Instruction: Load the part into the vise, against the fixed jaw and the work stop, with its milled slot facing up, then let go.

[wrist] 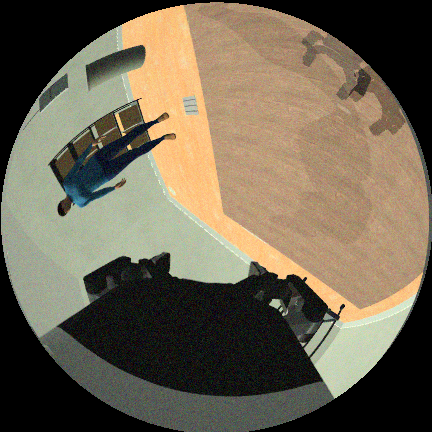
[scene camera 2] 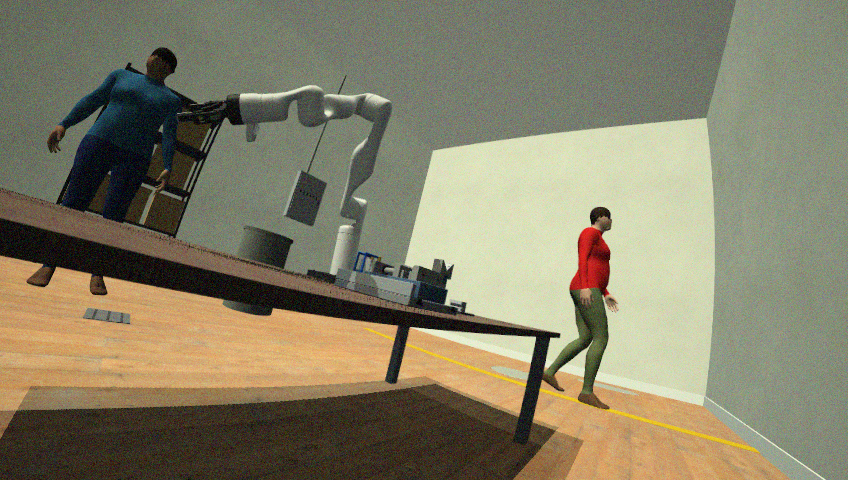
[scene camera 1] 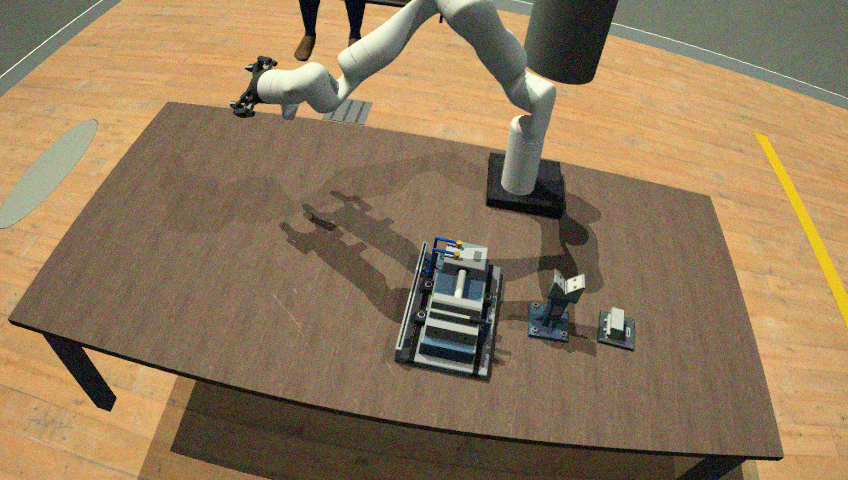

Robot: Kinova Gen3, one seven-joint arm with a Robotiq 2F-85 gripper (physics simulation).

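Pixels of known places: gripper, fingertip midpoint: [wrist: 208, 266] [scene camera 2: 183, 113] [scene camera 1: 239, 86]; arm's base, link origin: [scene camera 1: 517, 184].
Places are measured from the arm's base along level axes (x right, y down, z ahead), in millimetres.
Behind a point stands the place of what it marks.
Note:
My gripper [scene camera 1: 240, 86] {x 671, y -268, z 269 mm} [scene camera 2: 183, 113] {x 671, y -268, z 269 mm} [wrist: 208, 266] {x 671, y -268, z 269 mm} is open and empty, raised high near the table's far left corner, well away from the vise. The grey and blue vise [scene camera 1: 455, 291] {x 53, y -50, z 462 mm} [scene camera 2: 377, 286] {x 140, y 7, z 512 mm} stands on the table. Its near jaw [scene camera 1: 451, 333] {x 31, y -53, z 568 mm} and the jaw behind it [scene camera 1: 455, 305] {x 42, y -60, z 505 mm} stand close together, with a dark rod [scene camera 1: 470, 319] {x 5, y -61, z 528 mm} beside them. A light grey block [scene camera 1: 617, 318] {x -316, y -12, z 362 mm}, which looks like the part, sits on a small dark plate [scene camera 1: 606, 340] {x -307, y 25, z 404 mm} at the right. Its slot cannot be made out. The wrist view does not show the vise or the block.
A blue-based stand [scene camera 1: 556, 308] {x -163, y -45, z 418 mm} with a V-shaped top is between the vise and the small plate. Blue tubes [scene camera 1: 435, 252] {x 124, y -68, z 393 mm} rise at the vise's back left. The arm's black base [scene camera 1: 524, 203] {x -32, y 0, z 68 mm} is behind. A person in blue [scene camera 2: 121, 118] [wrist: 90, 177] stands beyond the table.

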